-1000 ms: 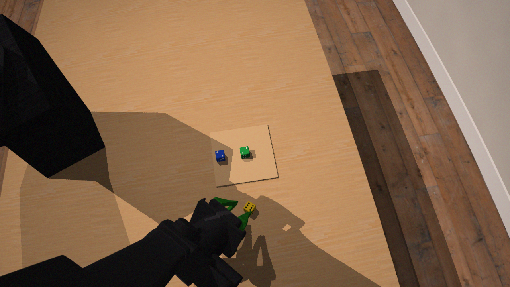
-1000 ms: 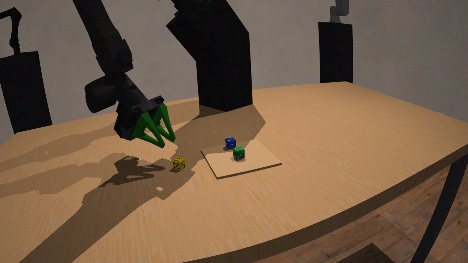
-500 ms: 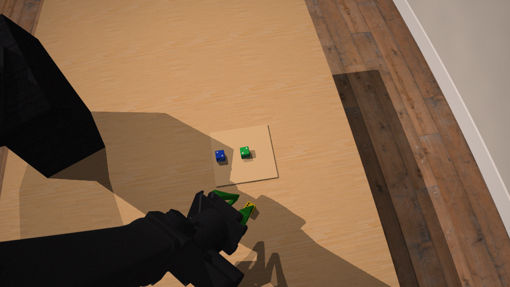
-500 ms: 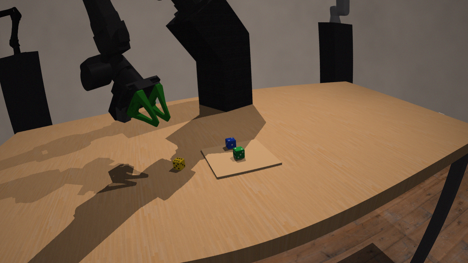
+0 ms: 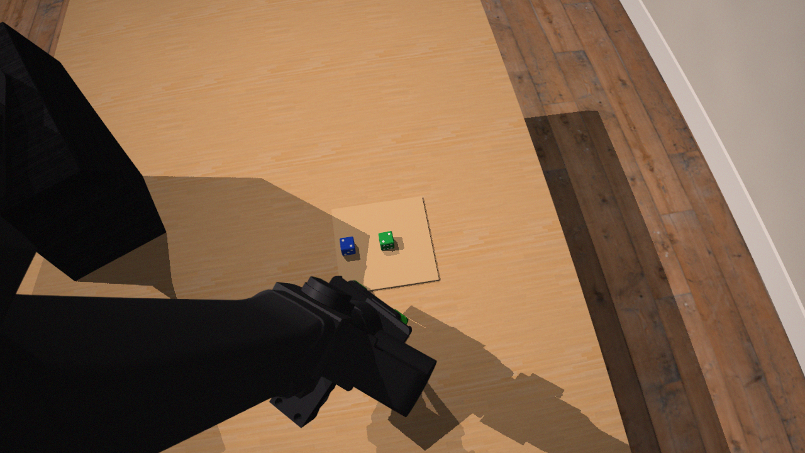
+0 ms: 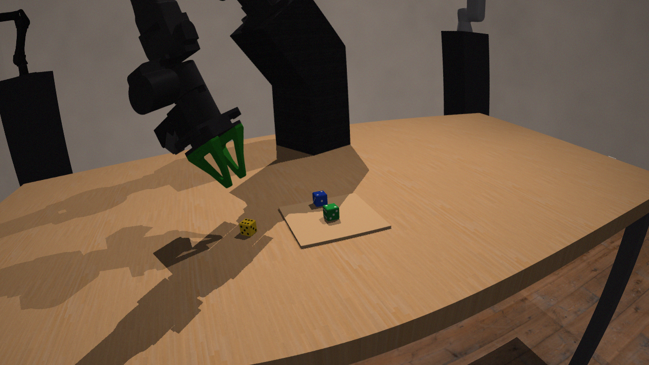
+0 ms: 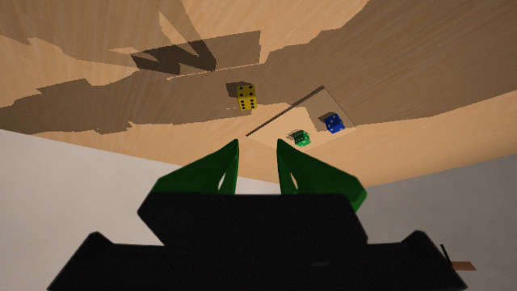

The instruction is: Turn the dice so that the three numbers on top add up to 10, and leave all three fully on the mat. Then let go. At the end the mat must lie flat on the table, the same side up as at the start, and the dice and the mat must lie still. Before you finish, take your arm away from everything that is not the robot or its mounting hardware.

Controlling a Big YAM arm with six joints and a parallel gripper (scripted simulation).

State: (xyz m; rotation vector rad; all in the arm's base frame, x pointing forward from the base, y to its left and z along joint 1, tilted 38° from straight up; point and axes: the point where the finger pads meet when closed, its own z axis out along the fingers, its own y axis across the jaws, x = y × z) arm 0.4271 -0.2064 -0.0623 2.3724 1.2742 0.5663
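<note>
My hand is 2 cm short of the yellow die, 1 cm to the right of it and 8 cm above it. Also, from my hand: green die (3 cm ahead, 14 cm to the left, 7 cm below); blue die (3 cm behind, 14 cm to the left, 7 cm below); tan mat (2 cm ahead, 14 cm to the left, 9 cm below).
</note>
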